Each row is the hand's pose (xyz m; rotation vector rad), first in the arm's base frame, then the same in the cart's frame.
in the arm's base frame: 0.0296 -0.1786 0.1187 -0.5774 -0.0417 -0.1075
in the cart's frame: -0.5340 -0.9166 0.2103 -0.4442 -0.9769 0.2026
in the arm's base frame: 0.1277 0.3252 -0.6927 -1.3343 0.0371 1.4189
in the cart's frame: -0.1710 -0.2512 -0.3790 -1.8905 -0.9411 1.1937
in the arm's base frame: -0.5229 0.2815 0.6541 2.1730 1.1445 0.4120
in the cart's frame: -1.4255 -0.8980 0.1179 1.4122 1.2080 1.3942
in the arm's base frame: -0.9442 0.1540 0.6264 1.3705 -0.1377 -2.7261
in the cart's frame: -1.5805 -1.1936 -0.1703 2.0529 0.2045 -1.6375
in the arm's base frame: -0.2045 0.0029 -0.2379 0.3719 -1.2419 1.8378
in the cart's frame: -0.5099 -0.7851 -0.2336 0.0507 1.8047 -2.5457
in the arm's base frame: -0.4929 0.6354 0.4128 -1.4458 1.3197 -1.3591
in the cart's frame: -1.4149 -0.5244 -0.0936 -0.9507 0.3784 -1.3061
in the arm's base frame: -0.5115 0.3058 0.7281 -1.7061 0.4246 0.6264
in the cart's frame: -1.4809 -0.8890 0.1731 -1.8882 -0.6399 0.2698
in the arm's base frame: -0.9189 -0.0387 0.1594 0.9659 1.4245 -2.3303
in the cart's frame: -1.1575 -1.2394 -0.4439 1.1450 1.1650 -1.2951
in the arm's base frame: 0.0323 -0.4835 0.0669 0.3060 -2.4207 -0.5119
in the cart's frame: -0.3512 -1.1652 0.2310 -1.3196 2.7876 0.1709
